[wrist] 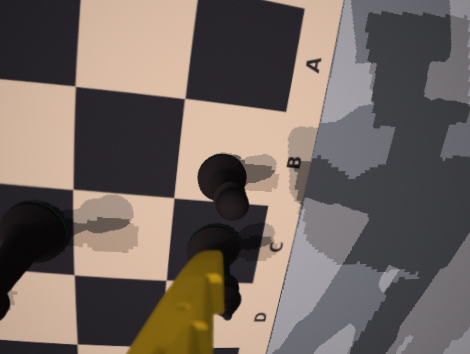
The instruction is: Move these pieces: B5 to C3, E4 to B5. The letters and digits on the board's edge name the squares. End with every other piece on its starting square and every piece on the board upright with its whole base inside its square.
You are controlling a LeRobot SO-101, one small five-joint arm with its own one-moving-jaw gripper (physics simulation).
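Places are measured from the arm's base along level axes (x left, y back, z up), in metres.
Pixels of known places: hand at its tool point: (pixel 222 273).
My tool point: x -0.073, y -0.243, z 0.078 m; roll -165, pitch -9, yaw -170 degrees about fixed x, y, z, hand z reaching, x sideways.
For each thing: its middle in the pictures, then the offset to it from my tool point. "spot": a spot on its surface instead. Level surfaces: height alone.
- small dark pawn at the middle of its body: (pixel 227 191) dx -0.010, dy +0.005, dz -0.056 m
- second dark piece at the middle of its body: (pixel 219 277) dx -0.010, dy +0.036, dz -0.050 m
- taller dark piece at a spot on its surface: (pixel 35 230) spot: dx +0.057, dy +0.027, dz -0.062 m
- board at the middle of its body: (pixel 28 227) dx +0.065, dy +0.033, dz -0.075 m
- grey surface at its surface level: dz -0.078 m
A small dark pawn (pixel 222 177) stands upright on the light edge square in row B. Its base looks inside the square, close to the line with row C. My gripper (pixel 214 262) is fully open: one yellow notched jaw shows at bottom centre, and the moving jaw is out of the picture. The jaw's tip overlaps a second dark piece (pixel 212 241), on the dark edge square in row C, and hides part of it. A taller dark piece (pixel 35 230) stands at the left on a dark row C square, partly out of view. The board's digits do not show.
The board (pixel 297 85) has the letters A to D along its right edge. Beyond that edge is a grey surface (pixel 335 220) with the arm's shadow across it. The second row C piece stands close beside the pawn, and the jaw is very near it.
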